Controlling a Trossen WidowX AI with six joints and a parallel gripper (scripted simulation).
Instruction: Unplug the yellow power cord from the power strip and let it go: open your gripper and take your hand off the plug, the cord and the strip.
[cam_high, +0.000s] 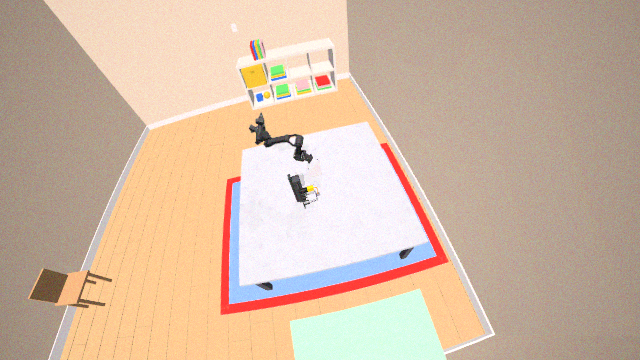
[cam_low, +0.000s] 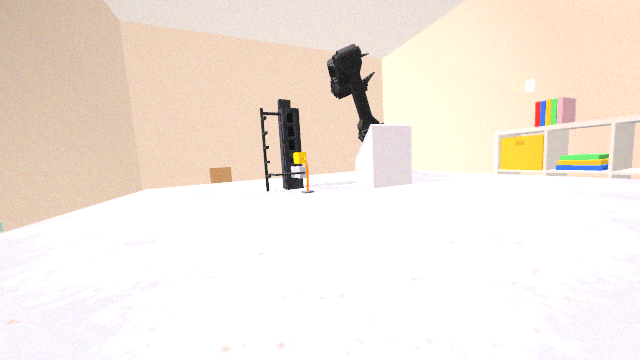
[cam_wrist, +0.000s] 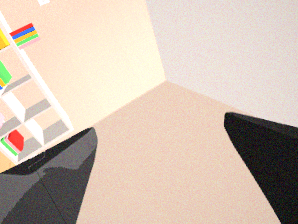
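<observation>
Now: the yellow plug 47 cm ahead of my gripper tip, 15 cm to the left of it and 41 cm below it. From my gripper tip the other things lie so: black power strip: 47 cm ahead, 8 cm to the left, 39 cm below.
</observation>
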